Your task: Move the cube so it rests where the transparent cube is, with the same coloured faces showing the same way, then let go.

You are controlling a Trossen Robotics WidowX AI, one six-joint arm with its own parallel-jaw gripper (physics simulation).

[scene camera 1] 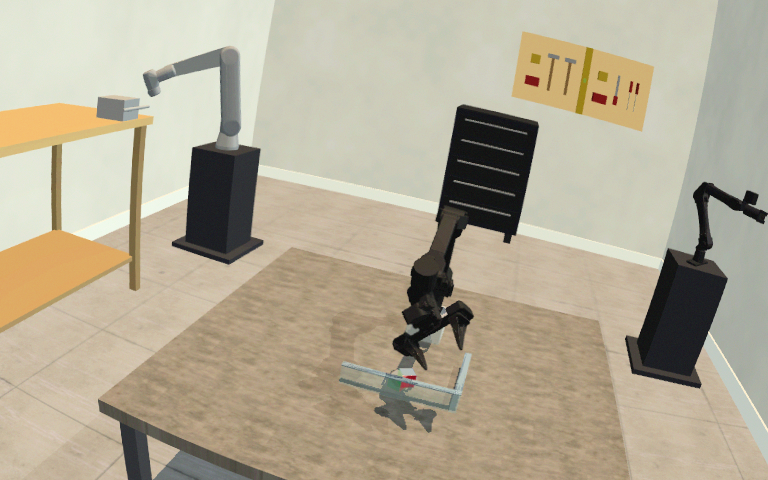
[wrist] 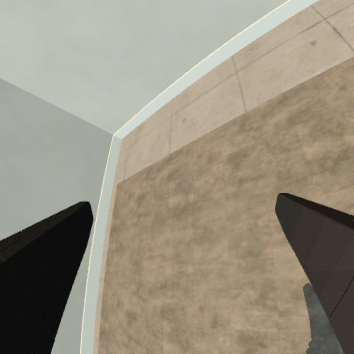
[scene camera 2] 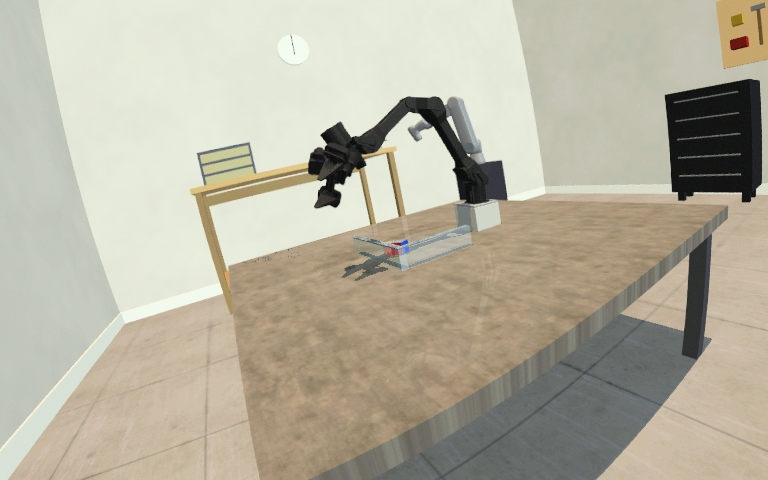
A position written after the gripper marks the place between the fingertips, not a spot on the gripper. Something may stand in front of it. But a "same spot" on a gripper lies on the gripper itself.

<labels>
gripper: scene camera 1; wrist 185,206; scene camera 2
same spot on L-shaped glass wall: [scene camera 1: 429,395] = [scene camera 2: 385,253]
same spot on gripper: [scene camera 2: 333,162] = [scene camera 1: 458,322]
</labels>
